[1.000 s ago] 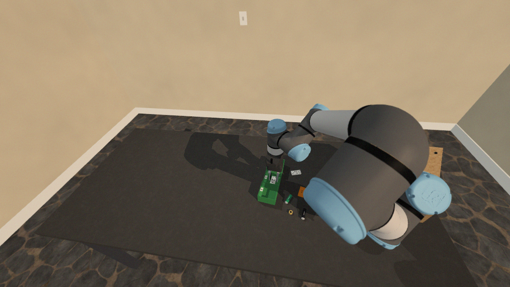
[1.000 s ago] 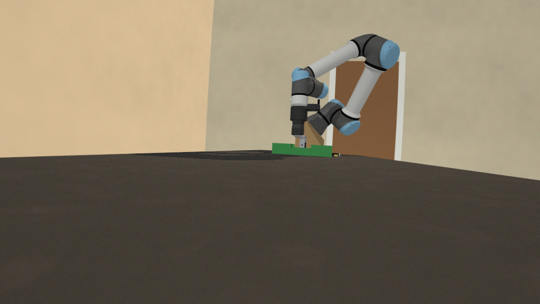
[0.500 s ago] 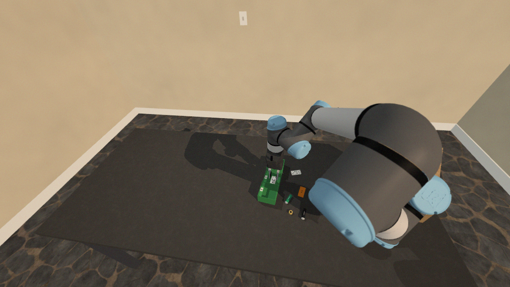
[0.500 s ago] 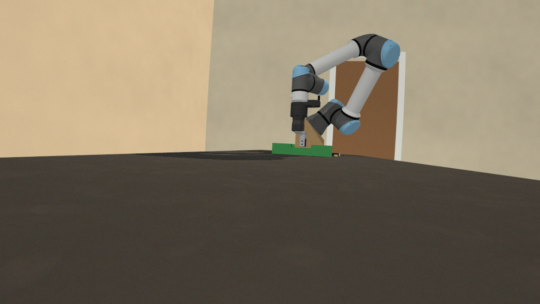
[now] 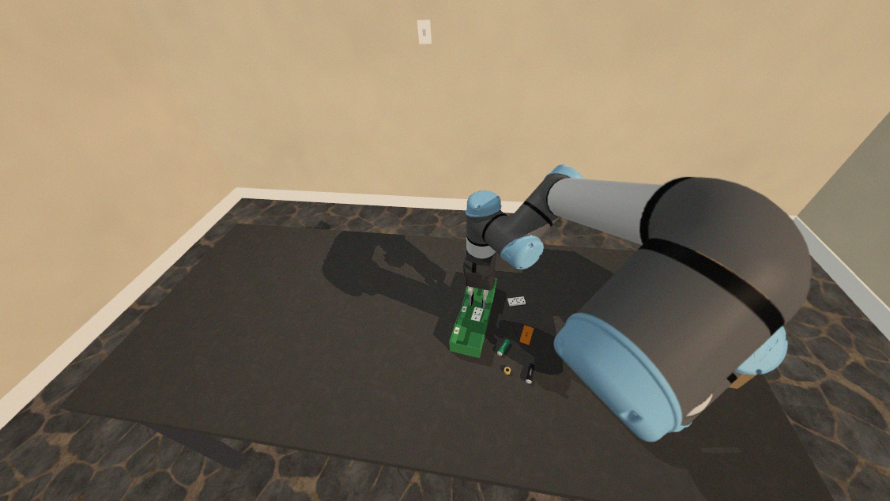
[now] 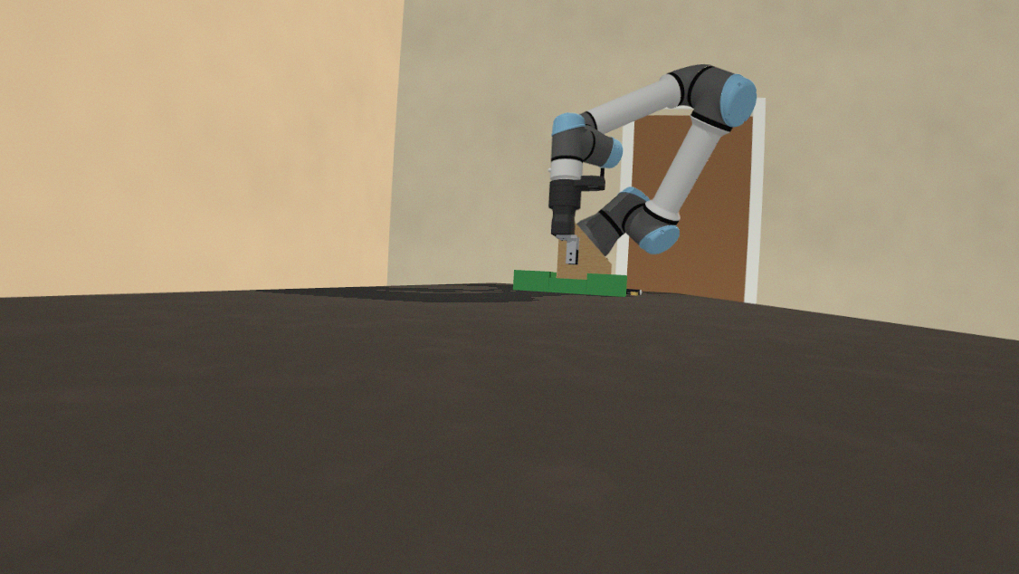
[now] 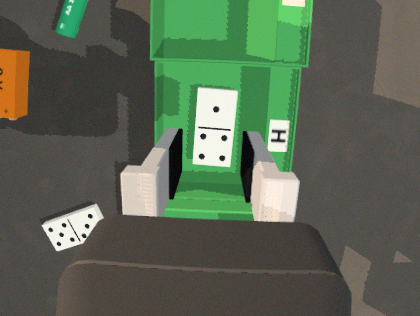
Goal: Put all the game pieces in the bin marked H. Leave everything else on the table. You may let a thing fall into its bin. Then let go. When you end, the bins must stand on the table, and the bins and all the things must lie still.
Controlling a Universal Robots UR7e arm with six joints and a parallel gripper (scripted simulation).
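The white domino is 120 mm behind my hand, 60 mm to the right of it and 80 mm below it. The rest, counted from my hand: green bin marked K (10 mm ahead, 60 mm below); orange block (140 mm behind, 50 mm to the left, 80 mm below); green cylinder (70 mm behind, 100 mm to the left, 80 mm below).
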